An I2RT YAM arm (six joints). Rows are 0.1 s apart.
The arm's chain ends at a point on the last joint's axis. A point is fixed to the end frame.
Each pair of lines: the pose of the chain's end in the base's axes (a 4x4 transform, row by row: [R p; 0 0 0 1], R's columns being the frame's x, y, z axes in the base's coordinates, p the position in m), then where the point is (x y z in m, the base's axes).
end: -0.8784, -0.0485, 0.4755, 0.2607; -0.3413, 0.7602, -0.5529, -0.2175; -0.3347, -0.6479, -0.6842, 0.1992; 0, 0, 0, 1
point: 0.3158 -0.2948 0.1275
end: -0.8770, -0.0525, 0.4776, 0.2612; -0.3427, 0.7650, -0.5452, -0.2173; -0.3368, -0.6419, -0.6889, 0.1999; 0, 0, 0, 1
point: 0.3166 -0.2938 0.1276
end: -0.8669, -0.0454, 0.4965, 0.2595; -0.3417, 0.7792, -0.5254, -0.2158; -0.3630, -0.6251, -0.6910, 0.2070; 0, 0, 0, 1
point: 0.3170 -0.2902 0.1341
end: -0.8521, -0.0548, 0.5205, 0.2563; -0.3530, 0.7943, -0.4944, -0.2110; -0.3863, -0.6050, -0.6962, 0.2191; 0, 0, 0, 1
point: 0.3168 -0.2820 0.1453
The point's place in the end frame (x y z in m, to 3 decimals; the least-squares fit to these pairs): 0.002 -0.015 0.118
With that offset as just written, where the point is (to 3 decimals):
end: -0.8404, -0.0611, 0.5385, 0.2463; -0.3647, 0.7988, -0.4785, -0.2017; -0.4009, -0.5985, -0.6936, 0.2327; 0, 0, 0, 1
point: 0.309 -0.271 0.159
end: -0.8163, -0.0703, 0.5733, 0.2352; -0.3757, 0.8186, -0.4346, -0.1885; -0.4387, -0.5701, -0.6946, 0.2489; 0, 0, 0, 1
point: 0.302 -0.253 0.175
